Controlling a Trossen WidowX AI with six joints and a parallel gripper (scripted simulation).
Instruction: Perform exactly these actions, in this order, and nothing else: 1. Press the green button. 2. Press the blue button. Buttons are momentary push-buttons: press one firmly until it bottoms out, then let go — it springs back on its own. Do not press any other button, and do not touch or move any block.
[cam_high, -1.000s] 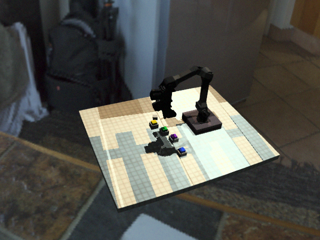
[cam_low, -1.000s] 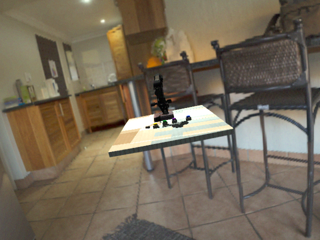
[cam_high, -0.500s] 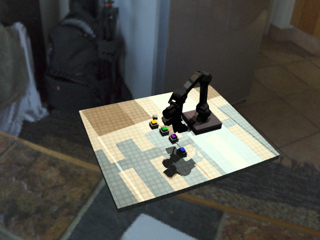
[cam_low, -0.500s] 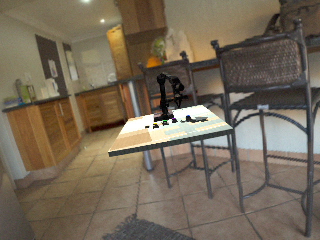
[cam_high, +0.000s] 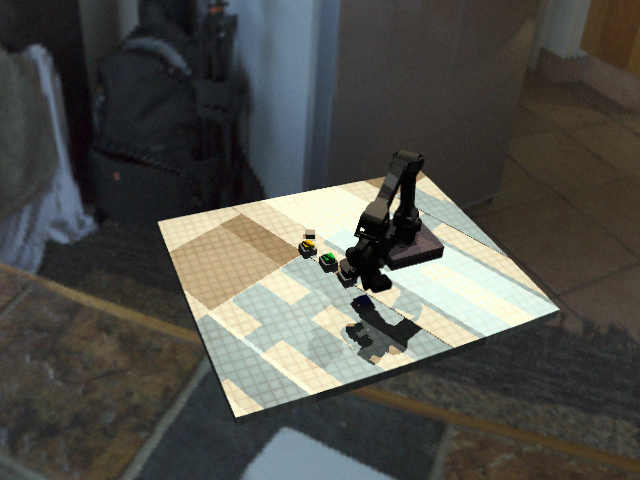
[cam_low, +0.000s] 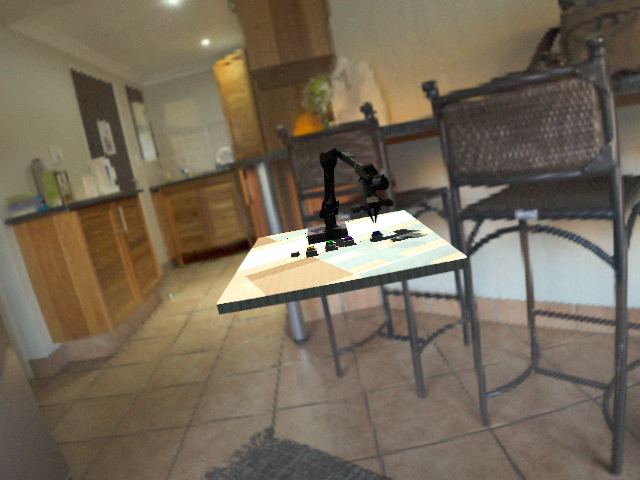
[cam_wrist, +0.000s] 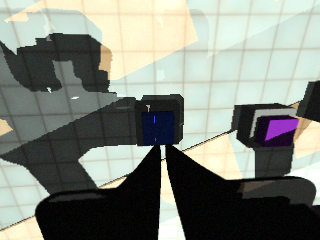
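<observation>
The blue button lies 4 cm below my gripper tip. Also, from my gripper tip: yellow button 30 cm to the right, 6 cm ahead, 4 cm below; then purple button 13 cm to the right, 4 cm below, 1 cm behind; then green button 22 cm to the right, 4 cm below, 2 cm ahead.
</observation>
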